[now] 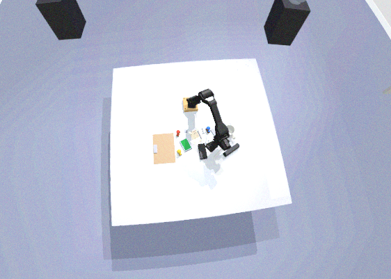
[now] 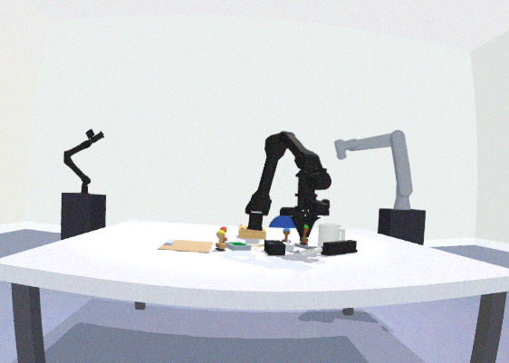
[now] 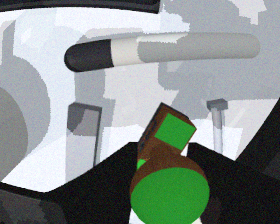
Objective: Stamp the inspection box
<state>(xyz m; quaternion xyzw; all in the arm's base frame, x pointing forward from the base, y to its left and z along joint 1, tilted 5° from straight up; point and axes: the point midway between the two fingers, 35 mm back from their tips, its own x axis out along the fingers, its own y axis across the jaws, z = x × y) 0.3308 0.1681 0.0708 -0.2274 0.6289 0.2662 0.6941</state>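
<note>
The white-and-grey cylinder is 40 mm to the left of my gripper tip, 40 mm below it and 30 mm ahead of it. From my gripper tip the other things lie so: black block 100 mm to the right, 40 mm ahead, 30 mm below; black bar 120 mm to the left, 30 mm below, 30 mm ahead; green-knobbed PASS stamp right at my gripper tip.
</note>
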